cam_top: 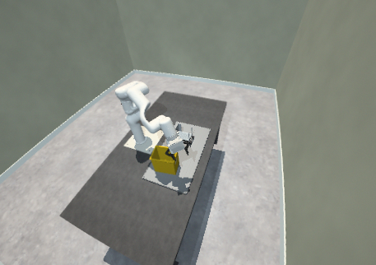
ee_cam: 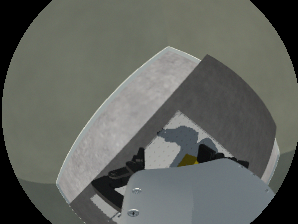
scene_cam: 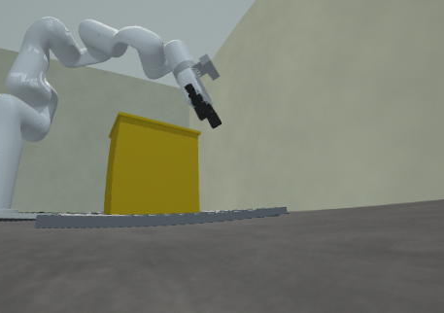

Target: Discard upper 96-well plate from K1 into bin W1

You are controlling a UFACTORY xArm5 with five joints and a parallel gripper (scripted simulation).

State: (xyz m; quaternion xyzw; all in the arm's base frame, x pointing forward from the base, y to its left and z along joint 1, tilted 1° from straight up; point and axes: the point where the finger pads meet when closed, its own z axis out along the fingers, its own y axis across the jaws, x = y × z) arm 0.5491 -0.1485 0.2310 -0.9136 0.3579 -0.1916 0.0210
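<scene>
My hand is 330 mm to the right of the 96-well plate, 200 mm above it and 160 mm past it. Round my hand: yellow plastics bin W1: 150 mm below, 140 mm behind; then K1 label: 340 mm to the left, 220 mm below, 90 mm behind.
</scene>
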